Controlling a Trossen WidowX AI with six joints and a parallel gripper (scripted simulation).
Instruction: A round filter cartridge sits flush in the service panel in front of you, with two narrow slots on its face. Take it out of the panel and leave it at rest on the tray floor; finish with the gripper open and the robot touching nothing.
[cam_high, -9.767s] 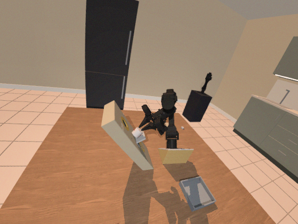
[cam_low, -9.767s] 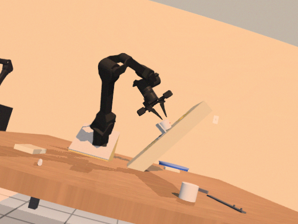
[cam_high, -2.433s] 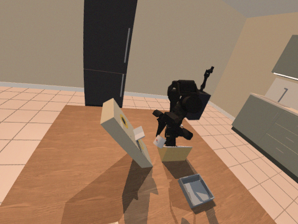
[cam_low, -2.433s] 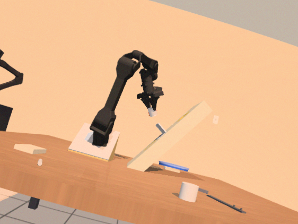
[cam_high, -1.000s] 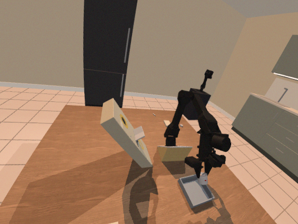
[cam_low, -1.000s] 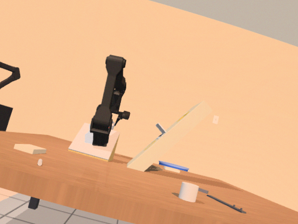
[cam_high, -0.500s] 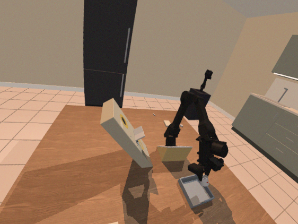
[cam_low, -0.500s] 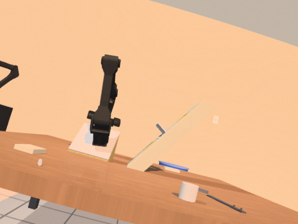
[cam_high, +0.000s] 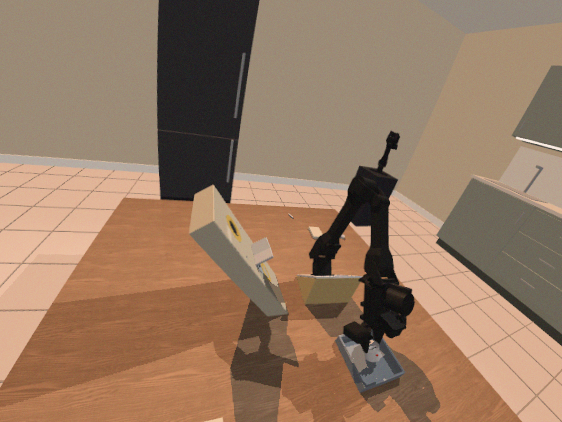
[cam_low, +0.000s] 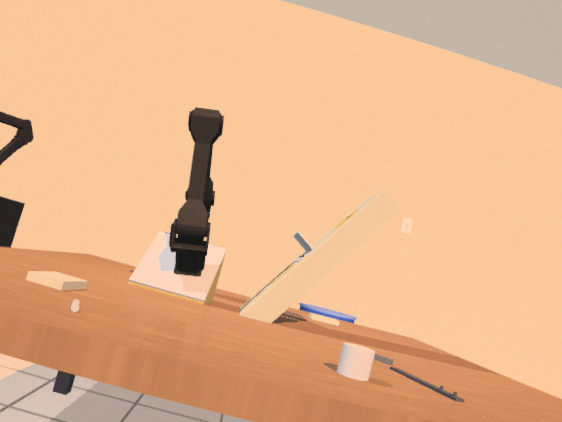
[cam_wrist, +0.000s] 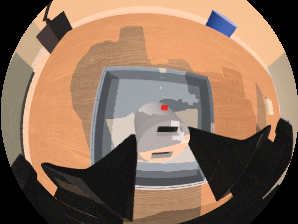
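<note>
The filter cartridge is right at my gripper tip. Round my gripper tip: peg 6 cm behind, 80 cm to the right, 4 cm below; then tray 1 cm to the left, 4 cm below.
</note>
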